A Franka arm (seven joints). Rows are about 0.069 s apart.
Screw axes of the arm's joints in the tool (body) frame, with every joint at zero. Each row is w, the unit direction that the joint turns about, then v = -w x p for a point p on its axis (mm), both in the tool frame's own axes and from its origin. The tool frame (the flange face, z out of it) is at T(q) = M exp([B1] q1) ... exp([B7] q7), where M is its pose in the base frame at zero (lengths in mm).
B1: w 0 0 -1 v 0 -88 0
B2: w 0 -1 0 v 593 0 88
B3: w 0 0 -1 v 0 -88 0
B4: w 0 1 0 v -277 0 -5.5
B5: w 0 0 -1 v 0 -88 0
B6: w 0 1 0 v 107 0 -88
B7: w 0 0 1 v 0 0 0
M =
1 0 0 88
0 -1 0 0
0 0 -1 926
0 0 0 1
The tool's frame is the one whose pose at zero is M.
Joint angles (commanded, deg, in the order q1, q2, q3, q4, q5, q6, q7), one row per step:
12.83, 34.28, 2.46, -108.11, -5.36, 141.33, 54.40
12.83, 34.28, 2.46, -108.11, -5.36, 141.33, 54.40
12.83, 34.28, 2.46, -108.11, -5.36, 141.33, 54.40
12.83, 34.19, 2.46, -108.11, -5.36, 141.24, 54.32
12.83, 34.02, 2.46, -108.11, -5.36, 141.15, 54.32
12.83, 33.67, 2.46, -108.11, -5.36, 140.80, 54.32
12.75, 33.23, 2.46, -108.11, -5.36, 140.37, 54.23
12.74, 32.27, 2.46, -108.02, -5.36, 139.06, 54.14
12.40, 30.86, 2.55, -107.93, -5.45, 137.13, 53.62
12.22, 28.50, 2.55, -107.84, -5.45, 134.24, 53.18
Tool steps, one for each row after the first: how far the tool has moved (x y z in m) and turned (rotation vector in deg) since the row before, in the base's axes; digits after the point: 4 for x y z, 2 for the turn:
0.0000, 0.0000, 0.0000, 0.00, 0.00, 0.00
0.0000, 0.0000, 0.0000, 0.00, 0.00, 0.00
0.0001, 0.0000, 0.0009, -0.01, 0.00, 0.08
0.0003, 0.0000, 0.0017, 0.01, -0.08, 0.00
0.0002, 0.0000, 0.0033, -0.04, -0.01, -0.01
0.0005, -0.0009, 0.0042, -0.04, -0.02, 0.00
0.0004, -0.0004, 0.0092, -0.19, 0.22, 0.03
0.0007, -0.0032, 0.0133, -0.30, 0.38, 0.25
0.0000, -0.0028, 0.0224, -0.38, 0.37, 0.14

